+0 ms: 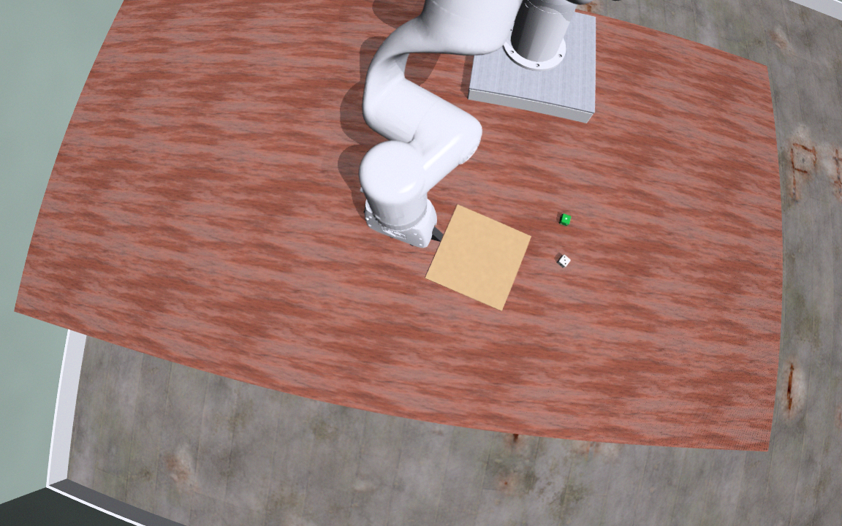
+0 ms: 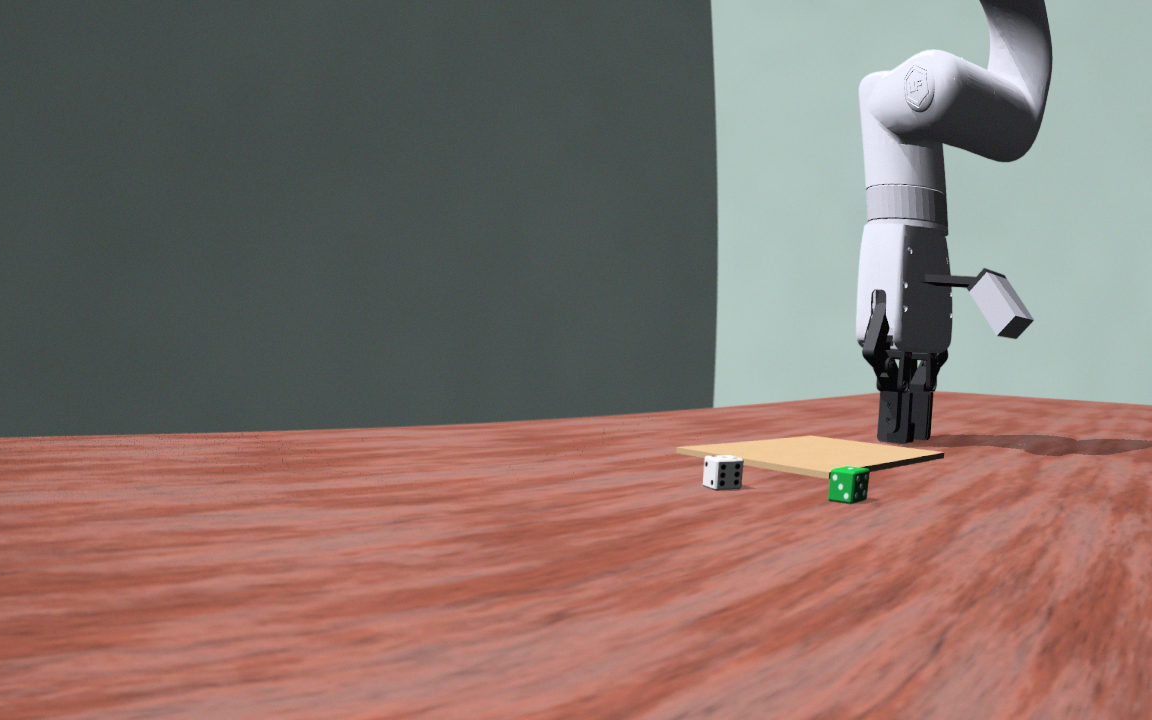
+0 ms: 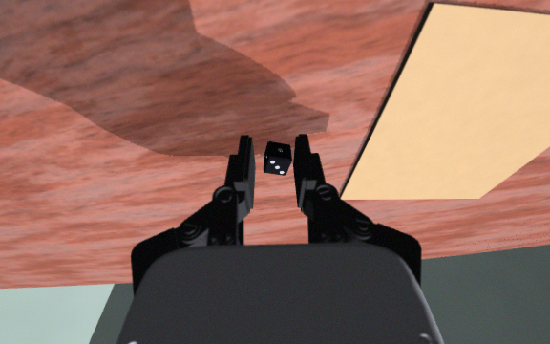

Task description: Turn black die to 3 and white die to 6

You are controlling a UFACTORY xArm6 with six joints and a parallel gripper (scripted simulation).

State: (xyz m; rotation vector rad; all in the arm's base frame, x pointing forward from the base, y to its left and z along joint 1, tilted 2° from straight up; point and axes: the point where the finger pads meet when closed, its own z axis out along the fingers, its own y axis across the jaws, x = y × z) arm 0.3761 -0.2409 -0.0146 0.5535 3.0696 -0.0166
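Right now the black die is 10 mm below my hand. The rest, counted from my hand: green die 280 mm to the left, 30 mm behind, 10 mm below; then white die 280 mm to the left, 40 mm ahead, 10 mm below; then tan mat 130 mm to the left, 40 mm ahead, 20 mm below.
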